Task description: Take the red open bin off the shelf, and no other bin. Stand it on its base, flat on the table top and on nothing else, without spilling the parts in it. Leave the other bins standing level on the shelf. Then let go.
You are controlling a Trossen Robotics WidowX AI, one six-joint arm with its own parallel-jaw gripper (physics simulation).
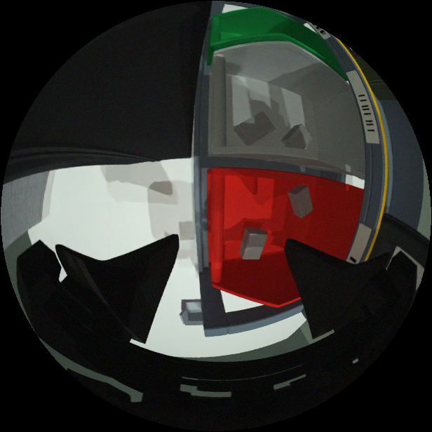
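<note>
The red open bin (217,230) stands on the shelf (214,314), seen from above at the right of centre. Two grey block-shaped parts lie in it: one part (300,202) is near the label side, and another part (253,244) is nearer the bin's left wall. My gripper (234,243) is open with nothing between its fingers. Its left fingertip shows left of the bin and shelf edge, over the white table top (115,225). Its right fingertip shows over the bin's inside and hides part of its lower right. How high the fingertips are above the bin's rim is hard to tell.
A grey bin (218,100) with two parts stands next to the red bin, with a green bin (250,25) beyond. A large black object (100,85) fills the upper left. A small grey fitting (191,312) shows beside the shelf's lower corner.
</note>
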